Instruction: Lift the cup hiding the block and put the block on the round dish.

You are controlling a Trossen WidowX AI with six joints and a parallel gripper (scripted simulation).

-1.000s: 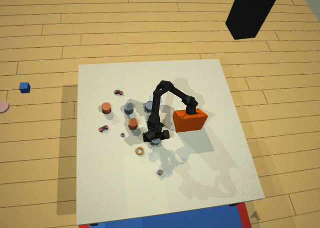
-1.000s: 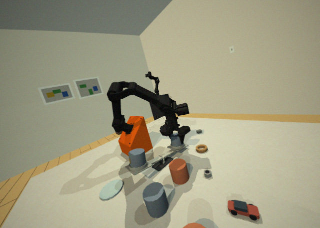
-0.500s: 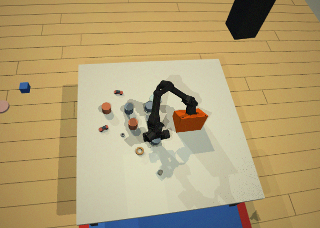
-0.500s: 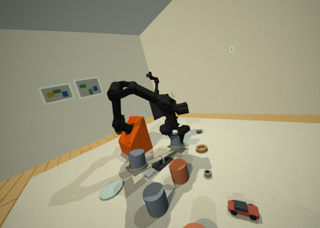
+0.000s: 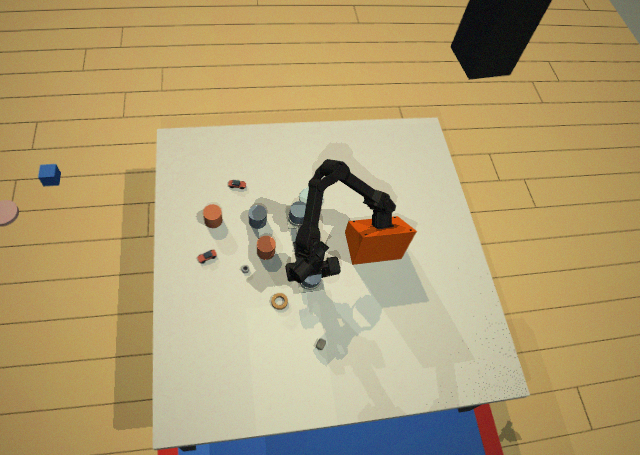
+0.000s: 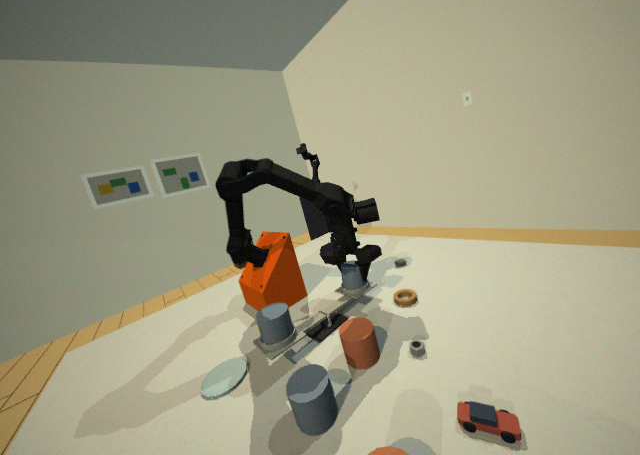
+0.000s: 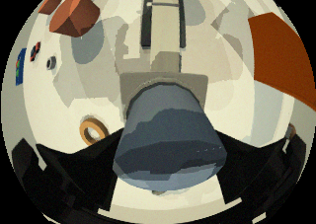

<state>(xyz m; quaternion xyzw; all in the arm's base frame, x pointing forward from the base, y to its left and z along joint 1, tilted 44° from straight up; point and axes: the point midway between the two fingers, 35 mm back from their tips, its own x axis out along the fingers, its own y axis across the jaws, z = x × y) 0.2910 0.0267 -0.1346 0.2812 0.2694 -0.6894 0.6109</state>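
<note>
My gripper tip is now 10 mm above the grey block. Also, from my gripper tip: balance 10 mm behind, 140 mm to the right, 30 mm below; then pale blue round dish 110 mm behind, 380 mm to the right, 60 mm below; then nut 220 mm ahead, 110 mm to the right, 60 mm below.
</note>
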